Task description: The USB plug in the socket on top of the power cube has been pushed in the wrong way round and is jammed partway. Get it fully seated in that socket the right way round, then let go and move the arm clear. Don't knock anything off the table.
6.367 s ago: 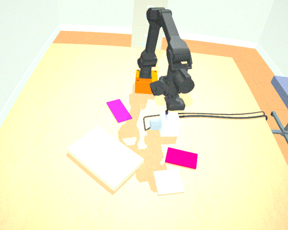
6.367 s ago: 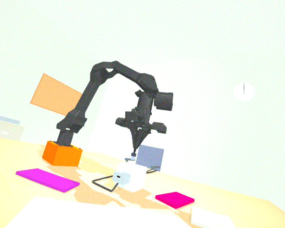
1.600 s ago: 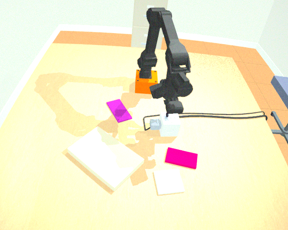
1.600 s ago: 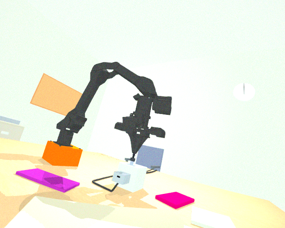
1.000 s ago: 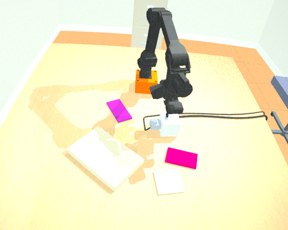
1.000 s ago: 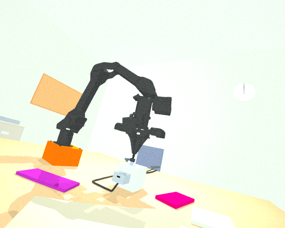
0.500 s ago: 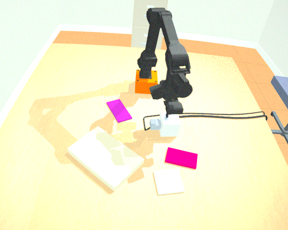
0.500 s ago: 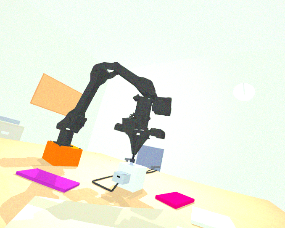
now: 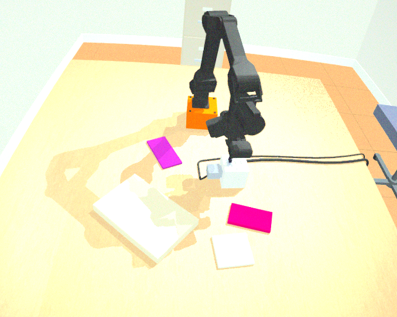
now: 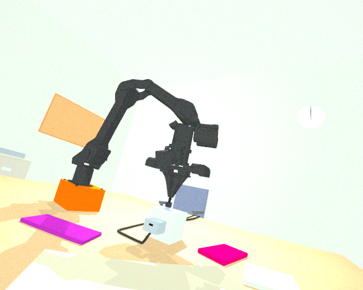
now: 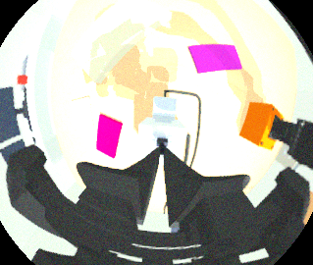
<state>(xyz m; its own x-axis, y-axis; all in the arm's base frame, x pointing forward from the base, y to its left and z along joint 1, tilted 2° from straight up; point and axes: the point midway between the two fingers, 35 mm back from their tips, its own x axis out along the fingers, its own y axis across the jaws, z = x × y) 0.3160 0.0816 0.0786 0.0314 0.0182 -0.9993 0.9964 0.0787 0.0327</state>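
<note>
The dark USB plug is 20 mm below my gripper tip. Round my gripper tip: white square pad 270 mm ahead, 110 mm below; then purple flat slab 110 mm behind, 210 mm to the right, 110 mm below; then magenta slab 160 mm ahead, 60 mm to the left, 110 mm below.
</note>
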